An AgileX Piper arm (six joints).
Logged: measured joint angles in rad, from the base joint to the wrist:
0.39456, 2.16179, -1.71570, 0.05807, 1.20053, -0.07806
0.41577, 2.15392, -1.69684, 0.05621, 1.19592, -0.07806
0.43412, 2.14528, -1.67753, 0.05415, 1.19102, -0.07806
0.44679, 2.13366, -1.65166, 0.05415, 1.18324, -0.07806
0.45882, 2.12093, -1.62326, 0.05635, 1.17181, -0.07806
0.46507, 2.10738, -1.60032, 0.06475, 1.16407, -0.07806
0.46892, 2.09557, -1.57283, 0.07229, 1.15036, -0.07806
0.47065, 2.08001, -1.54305, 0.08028, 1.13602, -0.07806
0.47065, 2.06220, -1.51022, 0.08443, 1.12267, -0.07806
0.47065, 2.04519, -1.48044, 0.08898, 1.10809, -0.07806
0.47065, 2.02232, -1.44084, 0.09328, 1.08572, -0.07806
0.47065, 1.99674, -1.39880, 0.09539, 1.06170, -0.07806
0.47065, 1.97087, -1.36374, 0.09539, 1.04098, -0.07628
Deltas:
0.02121, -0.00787, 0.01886, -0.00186, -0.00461, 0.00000
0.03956, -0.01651, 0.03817, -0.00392, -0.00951, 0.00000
0.05223, -0.02813, 0.06404, -0.00392, -0.01729, 0.00000
0.06426, -0.04086, 0.09244, -0.00172, -0.02872, 0.00000
0.07051, -0.05441, 0.11538, 0.00668, -0.03646, 0.00000
0.07436, -0.06622, 0.14287, 0.01422, -0.05017, 0.00000
0.07609, -0.08178, 0.17265, 0.02221, -0.06451, 0.00000
0.07609, -0.09959, 0.20548, 0.02636, -0.07786, 0.00000
0.07609, -0.11660, 0.23526, 0.03091, -0.09244, 0.00000
0.07609, -0.13947, 0.27486, 0.03521, -0.11481, 0.00000
0.07609, -0.16505, 0.31690, 0.03732, -0.13883, 0.00000
0.07609, -0.19092, 0.35196, 0.03732, -0.15955, 0.00178

